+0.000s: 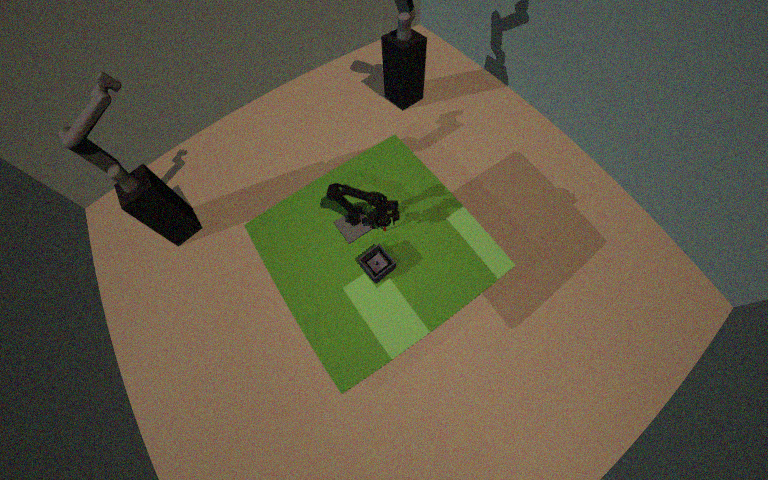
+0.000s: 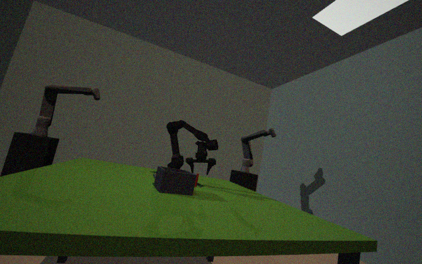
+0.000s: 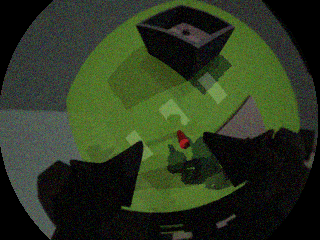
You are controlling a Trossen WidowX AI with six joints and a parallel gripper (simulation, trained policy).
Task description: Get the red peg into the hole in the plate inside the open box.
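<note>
Right now the small red peg is 40 mm below my gripper tip, 10 mm to the right of it and 10 mm behind it. Round my gripper tip: dark box (190 mm to the right, 140 mm ahead, 50 mm below).
</note>
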